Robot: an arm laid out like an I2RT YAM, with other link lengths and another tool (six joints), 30 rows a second.
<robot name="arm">
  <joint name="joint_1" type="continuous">
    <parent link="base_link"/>
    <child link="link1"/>
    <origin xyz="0 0 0.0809" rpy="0 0 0"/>
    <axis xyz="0 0 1"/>
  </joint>
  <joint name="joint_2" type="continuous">
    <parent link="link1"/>
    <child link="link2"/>
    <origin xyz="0.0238 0.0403 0.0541" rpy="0 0 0"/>
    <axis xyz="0 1 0"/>
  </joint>
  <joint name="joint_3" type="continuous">
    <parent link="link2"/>
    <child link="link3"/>
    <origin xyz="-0.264 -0.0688 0" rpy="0 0 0"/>
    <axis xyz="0 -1 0"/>
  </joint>
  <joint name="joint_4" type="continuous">
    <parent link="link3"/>
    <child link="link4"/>
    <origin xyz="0.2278 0.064 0.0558" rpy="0 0 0"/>
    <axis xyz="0 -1 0"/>
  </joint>
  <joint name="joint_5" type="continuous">
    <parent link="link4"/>
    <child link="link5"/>
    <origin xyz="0.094 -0.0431 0.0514" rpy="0 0 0"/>
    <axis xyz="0 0 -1"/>
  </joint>
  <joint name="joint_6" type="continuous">
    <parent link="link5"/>
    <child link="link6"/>
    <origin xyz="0.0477 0 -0.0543" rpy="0 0 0"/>
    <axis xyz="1 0 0"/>
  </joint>
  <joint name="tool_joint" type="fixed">
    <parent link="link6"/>
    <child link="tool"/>
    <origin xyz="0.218 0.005 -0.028" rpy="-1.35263 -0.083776 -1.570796"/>
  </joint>
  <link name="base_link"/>
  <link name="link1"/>
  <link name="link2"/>
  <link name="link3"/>
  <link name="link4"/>
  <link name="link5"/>
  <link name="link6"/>
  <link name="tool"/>
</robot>
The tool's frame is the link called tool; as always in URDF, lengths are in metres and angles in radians. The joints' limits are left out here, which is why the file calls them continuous.
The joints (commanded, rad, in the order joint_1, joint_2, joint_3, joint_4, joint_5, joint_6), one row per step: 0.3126, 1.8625, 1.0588, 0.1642, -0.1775, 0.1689; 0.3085, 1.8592, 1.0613, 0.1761, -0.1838, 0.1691; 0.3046, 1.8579, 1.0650, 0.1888, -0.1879, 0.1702; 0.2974, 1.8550, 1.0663, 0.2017, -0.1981, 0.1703; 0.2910, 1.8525, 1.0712, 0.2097, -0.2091, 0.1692; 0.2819, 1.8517, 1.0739, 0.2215, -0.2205, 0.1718; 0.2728, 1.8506, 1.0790, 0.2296, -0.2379, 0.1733; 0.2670, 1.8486, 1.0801, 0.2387, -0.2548, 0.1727; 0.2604, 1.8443, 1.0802, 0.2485, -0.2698, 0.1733; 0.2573, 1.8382, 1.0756, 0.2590, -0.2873, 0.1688; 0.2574, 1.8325, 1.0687, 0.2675, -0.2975, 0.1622; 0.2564, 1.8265, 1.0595, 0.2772, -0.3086, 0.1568; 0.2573, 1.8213, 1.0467, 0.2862, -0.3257, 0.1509
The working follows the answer.
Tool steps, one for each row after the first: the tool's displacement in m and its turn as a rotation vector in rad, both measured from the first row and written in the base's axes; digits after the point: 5 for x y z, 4 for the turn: 0.00394, 0.00055, 0.00636, 0.0091, -0.0156, 0.0009; 0.00840, 0.00078, 0.01242, 0.0174, -0.0313, -0.0003; 0.01214, 0.00038, 0.01853, 0.0281, -0.0459, 0.0009; 0.01564, 0.00052, 0.02486, 0.0376, -0.0593, 0.0042; 0.01951, -0.00070, 0.03036, 0.0496, -0.0712, 0.0033; 0.02259, -0.00065, 0.03639, 0.0635, -0.0817, 0.0080; 0.02394, 0.00067, 0.04128, 0.0750, -0.0912, 0.0169; 0.02560, 0.00108, 0.04715, 0.0865, -0.1025, 0.0229; 0.02491, 0.00347, 0.05199, 0.0951, -0.1136, 0.0373; 0.02336, 0.00560, 0.05459, 0.0973, -0.1221, 0.0497; 0.02144, 0.00723, 0.05663, 0.1006, -0.1293, 0.0611; 0.01696, 0.01085, 0.05650, 0.1055, -0.1308, 0.0795
Tool pose at each row, in the base's axes (x y z in m, rotation vector in rad; rounded; the steps above come from the unrounded poses): 0.52185, 0.21995, 0.02762, -1.6302, 1.2128, -0.5760; 0.52579, 0.22049, 0.03398, -1.6158, 1.2016, -0.5809; 0.53025, 0.22072, 0.04003, -1.6008, 1.1920, -0.5876; 0.53399, 0.22033, 0.04615, -1.5857, 1.1815, -0.5904; 0.53749, 0.22047, 0.05247, -1.5732, 1.1698, -0.5916; 0.54137, 0.21924, 0.05797, -1.5572, 1.1633, -0.5926; 0.54444, 0.21929, 0.06401, -1.5431, 1.1530, -0.5878; 0.54579, 0.22061, 0.06890, -1.5337, 1.1396, -0.5814; 0.54745, 0.22102, 0.07476, -1.5219, 1.1274, -0.5780; 0.54676, 0.22342, 0.07961, -1.5168, 1.1079, -0.5713; 0.54521, 0.22555, 0.08221, -1.5171, 1.0914, -0.5683; 0.54329, 0.22718, 0.08424, -1.5167, 1.0768, -0.5642; 0.53881, 0.23080, 0.08412, -1.5209, 1.0604, -0.5506

